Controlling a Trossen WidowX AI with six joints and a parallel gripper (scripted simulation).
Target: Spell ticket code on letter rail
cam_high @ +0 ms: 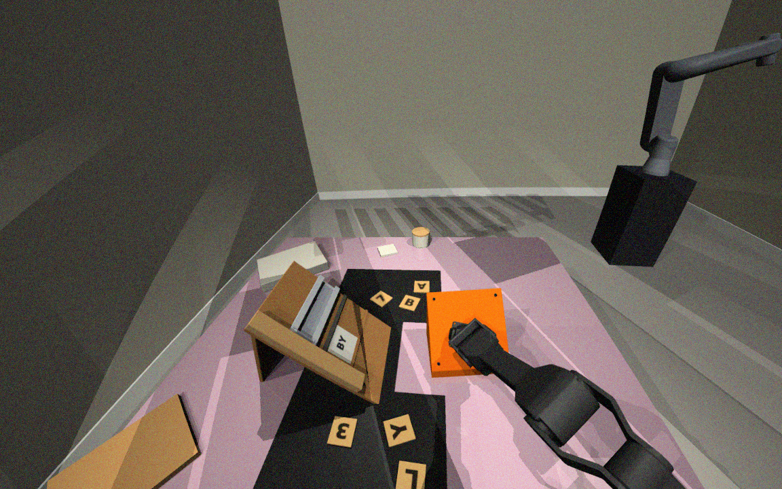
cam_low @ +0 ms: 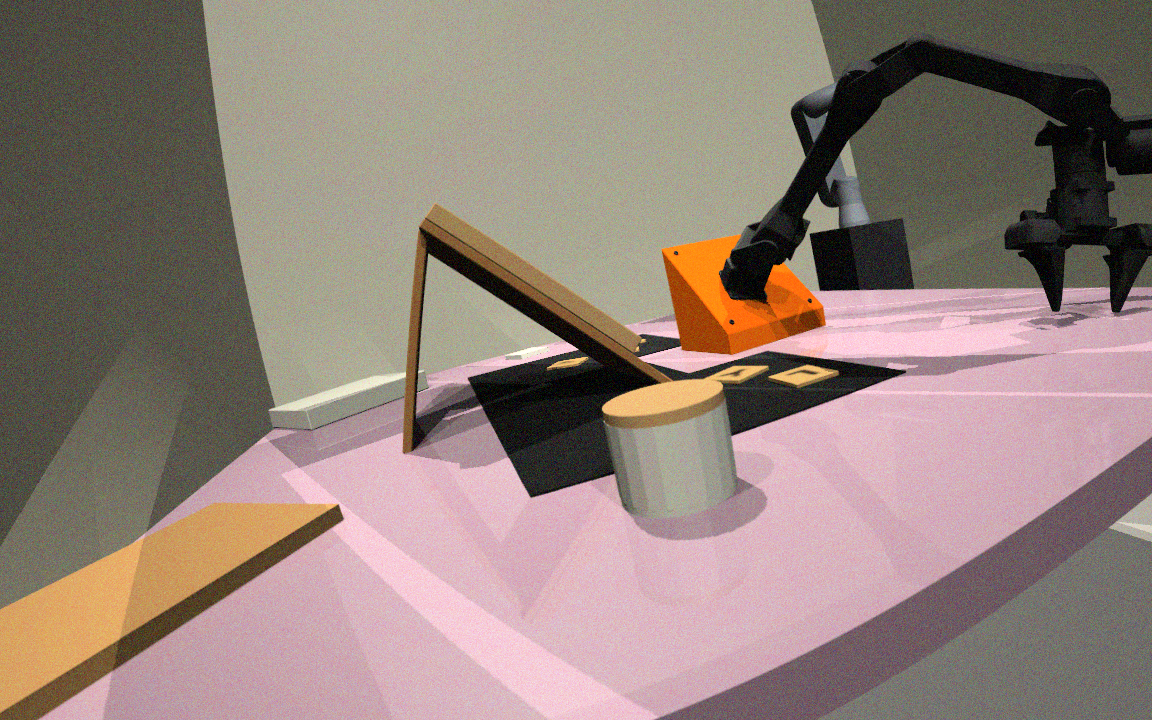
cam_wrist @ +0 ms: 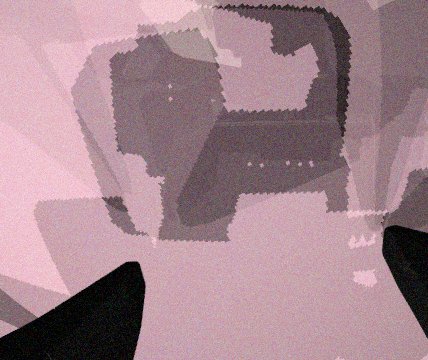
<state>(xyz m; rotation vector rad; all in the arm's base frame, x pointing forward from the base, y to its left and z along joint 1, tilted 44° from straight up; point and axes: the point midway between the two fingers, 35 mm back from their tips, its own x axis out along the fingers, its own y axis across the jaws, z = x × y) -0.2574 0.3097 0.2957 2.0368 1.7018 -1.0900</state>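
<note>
Now: gripper tip 620 mm to the left of the b tile, 420 mm short of it and 10 mm above it. From my gripper tip the other things lie so: y tile: 380 mm ahead, 210 mm to the right, 10 mm below; then l tile: 340 mm ahead, 130 mm to the right, 10 mm below; then 3 tile: 500 mm ahead, 190 mm to the right, 10 mm below.
</note>
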